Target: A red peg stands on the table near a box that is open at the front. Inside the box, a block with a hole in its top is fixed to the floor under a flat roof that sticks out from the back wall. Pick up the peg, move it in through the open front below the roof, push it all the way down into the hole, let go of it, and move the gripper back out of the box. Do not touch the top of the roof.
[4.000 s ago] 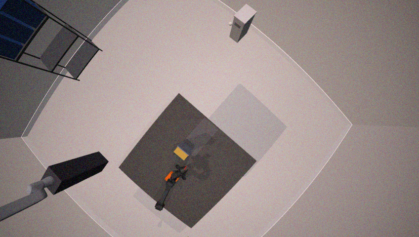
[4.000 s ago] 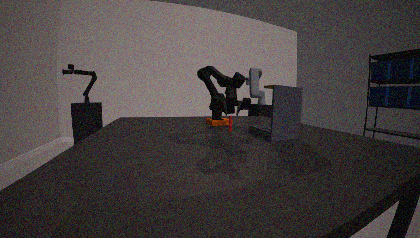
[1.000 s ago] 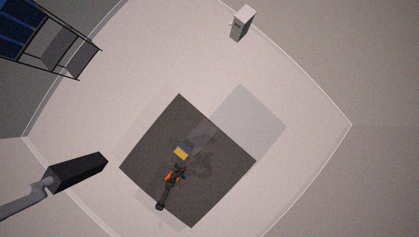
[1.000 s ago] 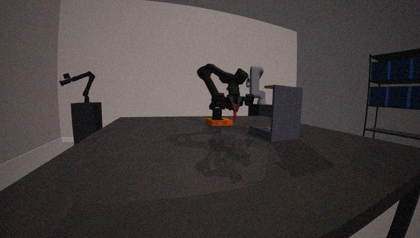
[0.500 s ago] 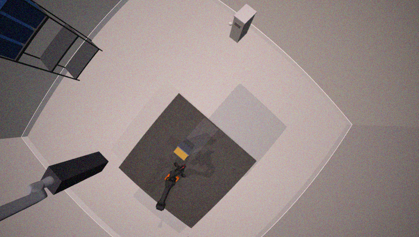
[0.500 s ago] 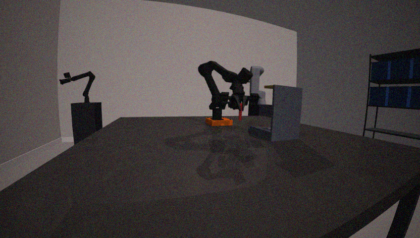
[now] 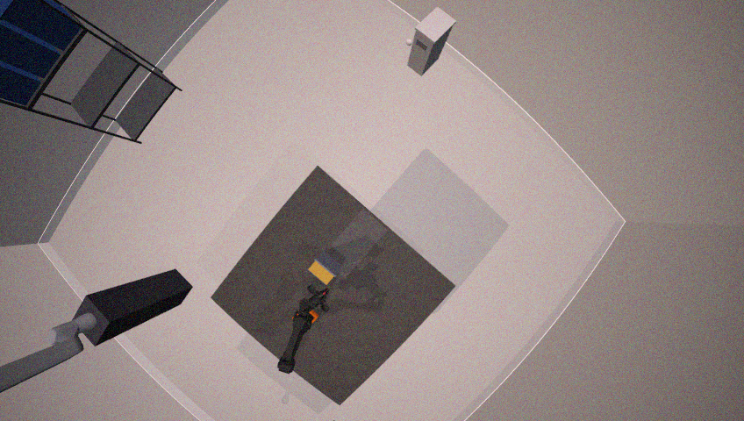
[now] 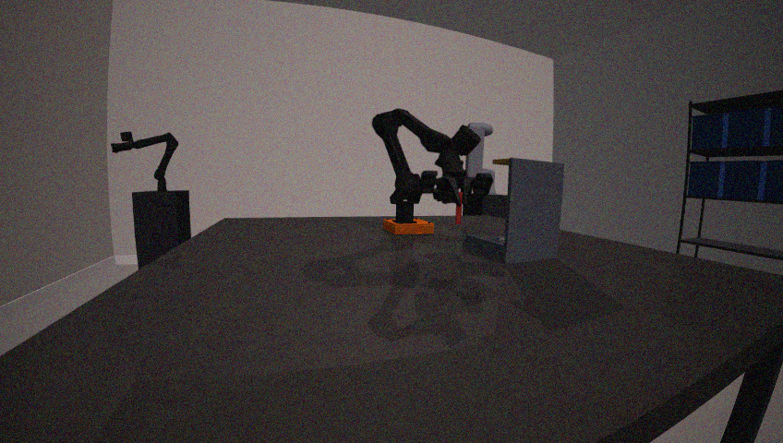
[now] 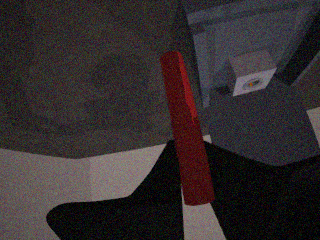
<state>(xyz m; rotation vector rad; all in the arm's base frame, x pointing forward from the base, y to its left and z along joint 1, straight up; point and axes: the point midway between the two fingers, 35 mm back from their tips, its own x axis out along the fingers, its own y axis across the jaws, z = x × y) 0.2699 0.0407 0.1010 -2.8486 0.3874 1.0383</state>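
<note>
The yellow roof is 11 cm to the left of my gripper tip, 11 cm above it and 10 cm ahead of it. Round my gripper tip: red peg (3 cm behind, 1 cm to the left, 1 cm below).
</note>
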